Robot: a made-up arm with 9 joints. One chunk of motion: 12 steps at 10 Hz.
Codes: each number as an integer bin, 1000 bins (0 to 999) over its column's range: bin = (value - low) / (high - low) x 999, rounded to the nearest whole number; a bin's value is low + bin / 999 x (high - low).
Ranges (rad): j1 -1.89..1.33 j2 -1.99..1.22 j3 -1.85..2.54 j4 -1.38..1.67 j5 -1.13..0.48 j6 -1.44..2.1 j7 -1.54..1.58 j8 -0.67..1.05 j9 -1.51..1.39
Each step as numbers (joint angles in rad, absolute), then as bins.
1 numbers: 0.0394 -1.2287 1.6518 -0.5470 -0.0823 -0.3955 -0.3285 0.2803 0.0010
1 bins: 599 237 797 273 650 295 388 552 521
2 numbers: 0.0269 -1.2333 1.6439 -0.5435 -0.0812 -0.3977 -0.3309 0.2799 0.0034
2 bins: 595 235 795 274 651 294 387 552 521
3 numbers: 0.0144 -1.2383 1.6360 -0.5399 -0.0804 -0.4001 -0.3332 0.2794 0.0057
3 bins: 591 234 793 275 651 293 386 551 522
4 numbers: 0.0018 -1.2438 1.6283 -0.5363 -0.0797 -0.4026 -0.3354 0.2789 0.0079
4 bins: 587 232 792 276 652 293 386 551 523
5 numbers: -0.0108 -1.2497 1.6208 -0.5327 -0.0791 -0.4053 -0.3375 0.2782 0.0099
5 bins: 583 230 790 278 652 292 385 551 524
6 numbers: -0.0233 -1.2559 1.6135 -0.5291 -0.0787 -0.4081 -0.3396 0.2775 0.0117
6 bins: 579 228 788 279 652 291 384 550 524
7 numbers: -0.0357 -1.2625 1.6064 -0.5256 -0.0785 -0.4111 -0.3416 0.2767 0.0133
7 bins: 575 226 787 280 652 290 384 550 525
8 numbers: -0.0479 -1.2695 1.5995 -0.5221 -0.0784 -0.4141 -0.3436 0.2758 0.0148
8 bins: 572 224 785 281 653 290 383 549 525
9 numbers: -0.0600 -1.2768 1.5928 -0.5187 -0.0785 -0.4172 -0.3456 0.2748 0.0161
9 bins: 568 222 783 282 652 289 382 549 526
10 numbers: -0.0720 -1.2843 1.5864 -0.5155 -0.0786 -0.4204 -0.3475 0.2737 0.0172
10 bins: 564 220 782 283 652 288 382 548 526
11 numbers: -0.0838 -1.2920 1.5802 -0.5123 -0.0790 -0.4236 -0.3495 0.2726 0.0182
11 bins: 560 217 781 284 652 287 381 547 526
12 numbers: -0.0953 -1.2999 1.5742 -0.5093 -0.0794 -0.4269 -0.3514 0.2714 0.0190
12 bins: 557 215 779 285 652 286 381 547 527
